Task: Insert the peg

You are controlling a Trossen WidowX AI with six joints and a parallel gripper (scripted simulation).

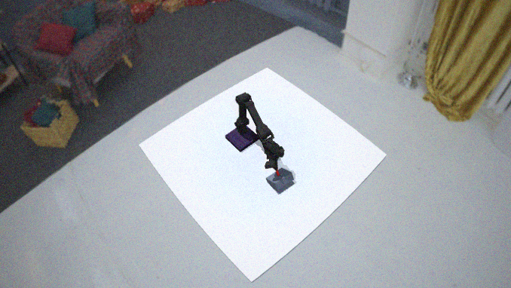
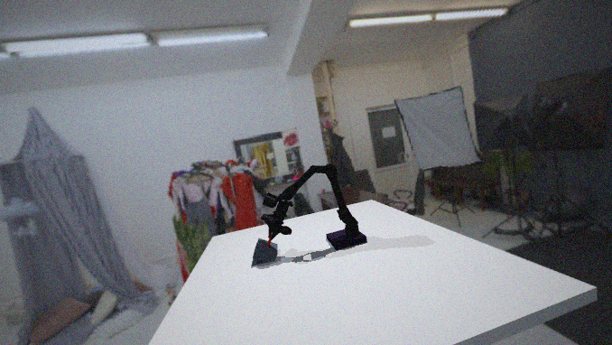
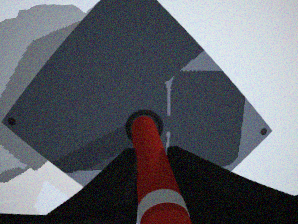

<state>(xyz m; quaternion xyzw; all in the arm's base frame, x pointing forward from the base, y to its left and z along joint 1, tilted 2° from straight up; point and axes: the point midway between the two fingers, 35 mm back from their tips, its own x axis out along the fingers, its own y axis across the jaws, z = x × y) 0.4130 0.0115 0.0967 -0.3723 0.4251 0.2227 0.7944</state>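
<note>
My gripper tip is 30 mm short of the sloped panel and 60 mm above it. Round my gripper tip: red peg: 10 mm behind, 10 mm above.
</note>
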